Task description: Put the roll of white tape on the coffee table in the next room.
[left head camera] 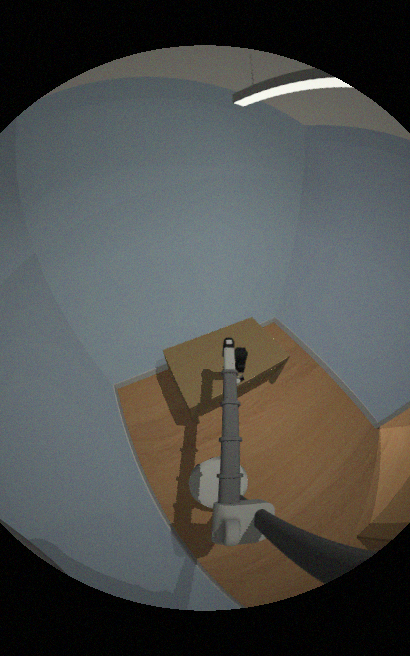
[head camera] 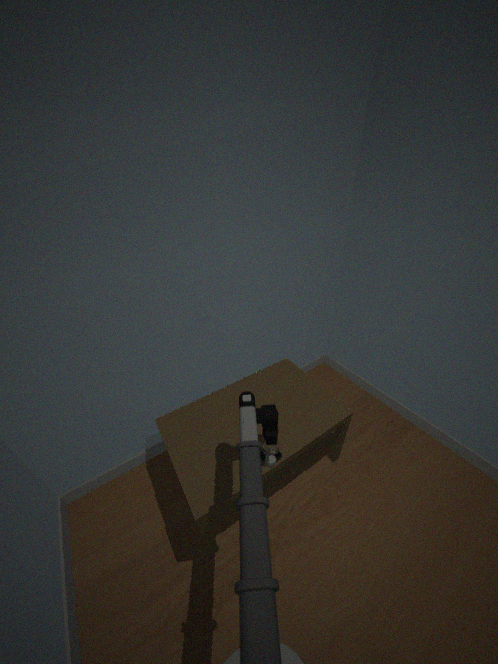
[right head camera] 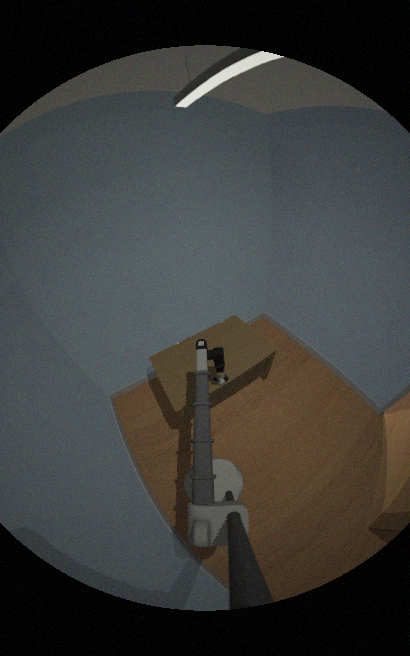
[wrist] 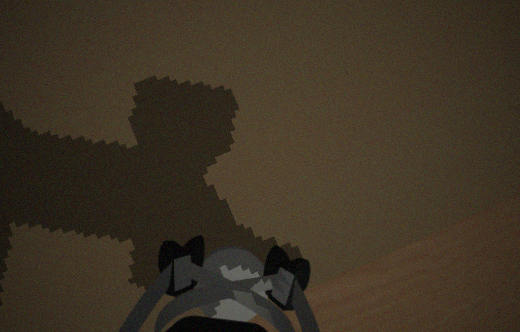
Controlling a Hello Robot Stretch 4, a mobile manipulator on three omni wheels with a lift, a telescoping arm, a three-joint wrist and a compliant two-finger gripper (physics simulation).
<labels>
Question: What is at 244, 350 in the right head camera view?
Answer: A low wooden coffee table.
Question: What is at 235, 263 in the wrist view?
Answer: A roll of white tape.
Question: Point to a low wooden coffee table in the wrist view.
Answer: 340, 138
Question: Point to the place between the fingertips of my gripper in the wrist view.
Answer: At 237, 259
</labels>
